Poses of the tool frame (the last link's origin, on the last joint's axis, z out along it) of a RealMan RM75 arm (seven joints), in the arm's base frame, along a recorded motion.
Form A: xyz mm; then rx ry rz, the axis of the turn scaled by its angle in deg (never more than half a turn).
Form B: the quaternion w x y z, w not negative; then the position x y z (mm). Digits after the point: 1 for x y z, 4 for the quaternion.
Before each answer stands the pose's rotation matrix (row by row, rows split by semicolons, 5 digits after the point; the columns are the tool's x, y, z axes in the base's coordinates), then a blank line. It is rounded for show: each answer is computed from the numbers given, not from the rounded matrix.
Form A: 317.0, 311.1, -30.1, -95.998, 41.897, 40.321
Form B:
0.63002 -0.77265 -0.07802; -0.10757 -0.18633 0.97658; -0.76910 -0.60687 -0.20051

0.5575, -0.7101, 0.3099, 0.2982, 317.0, 311.1, -30.1
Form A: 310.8, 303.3, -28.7, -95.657, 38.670, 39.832
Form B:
0.65940 -0.74592 -0.09380; -0.07168 -0.18657 0.97982; -0.74837 -0.63937 -0.17649

0.5693, -0.7111, 0.2875, 0.2961, 310.8, 303.3, -28.7
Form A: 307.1, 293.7, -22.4, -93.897, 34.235, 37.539
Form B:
0.70823 -0.70004 -0.09138; -0.02668 -0.15589 0.98741; -0.70548 -0.69688 -0.12909

0.5965, -0.7059, 0.2574, 0.2822, 307.1, 293.7, -22.4
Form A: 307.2, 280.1, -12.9, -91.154, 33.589, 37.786
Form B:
0.70690 -0.70247 -0.08262; 0.00028 -0.11653 0.99319; -0.70731 -0.70211 -0.08218

0.6140, -0.6902, 0.2543, 0.2861, 307.2, 280.1, -12.9
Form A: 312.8, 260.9, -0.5, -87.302, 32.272, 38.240
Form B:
0.70713 -0.70306 -0.07528; 0.04395 -0.06256 0.99707; -0.70572 -0.70837 -0.01334

0.6386, -0.6676, 0.2468, 0.2924, 312.8, 260.9, -0.5
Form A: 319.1, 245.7, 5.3, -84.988, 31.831, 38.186
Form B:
0.70757 -0.70372 -0.06425; 0.06350 -0.02722 0.99761; -0.70379 -0.70995 0.02543

0.6530, -0.6537, 0.2448, 0.2937, 319.1, 245.7, 5.3
